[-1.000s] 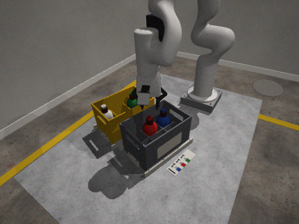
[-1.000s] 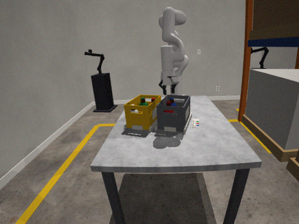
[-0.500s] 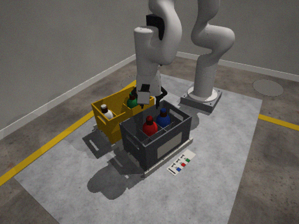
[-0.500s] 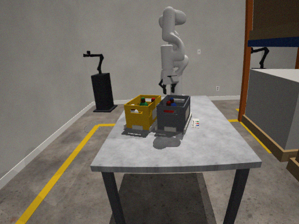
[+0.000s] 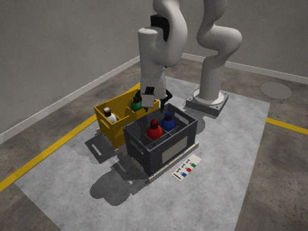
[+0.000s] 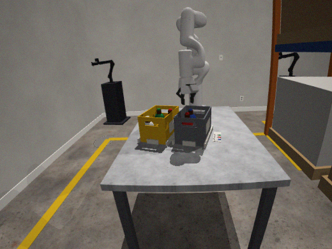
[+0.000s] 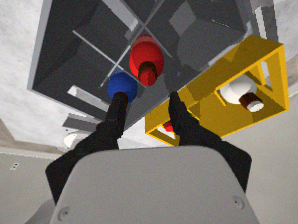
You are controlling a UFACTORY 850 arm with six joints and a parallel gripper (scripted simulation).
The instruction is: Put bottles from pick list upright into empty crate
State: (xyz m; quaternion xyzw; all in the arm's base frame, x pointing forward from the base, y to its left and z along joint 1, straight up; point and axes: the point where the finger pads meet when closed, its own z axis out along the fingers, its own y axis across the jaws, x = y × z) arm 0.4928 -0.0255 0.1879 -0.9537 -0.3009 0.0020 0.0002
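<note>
Right now the green-label bottle is 10 cm behind my hand, 22 cm to the right of it and 15 cm below it. Round my hand: grey crate (1 cm ahead, 4 cm to the left, 16 cm below); blue-label bottle (9 cm behind, 1 cm to the left, 15 cm below); red bottle (15 cm below).
</note>
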